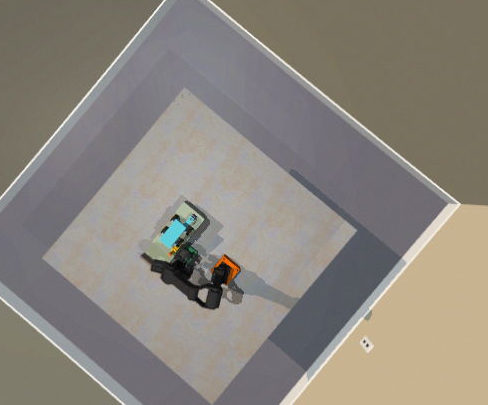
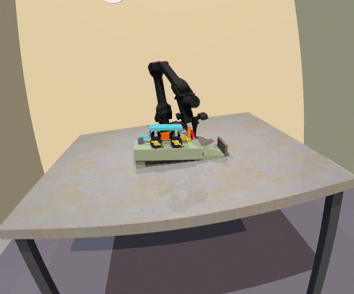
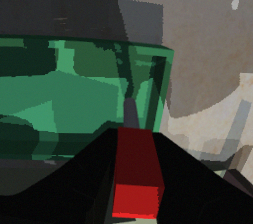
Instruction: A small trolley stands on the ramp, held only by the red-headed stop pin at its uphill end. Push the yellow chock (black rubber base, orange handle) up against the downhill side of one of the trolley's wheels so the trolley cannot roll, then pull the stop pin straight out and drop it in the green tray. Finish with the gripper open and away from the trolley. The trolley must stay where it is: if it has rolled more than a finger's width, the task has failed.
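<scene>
My gripper tip is now 7 cm short of the yellow chock, 6 cm to the left of it and 3 cm below it. Also, from my gripper tip: red-headed stop pin (right at my gripper tip); then trolley (15 cm to the right, 11 cm ahead, 6 cm above); then dark end stop (14 cm ahead, 10 cm to the left, 2 cm below).
</scene>
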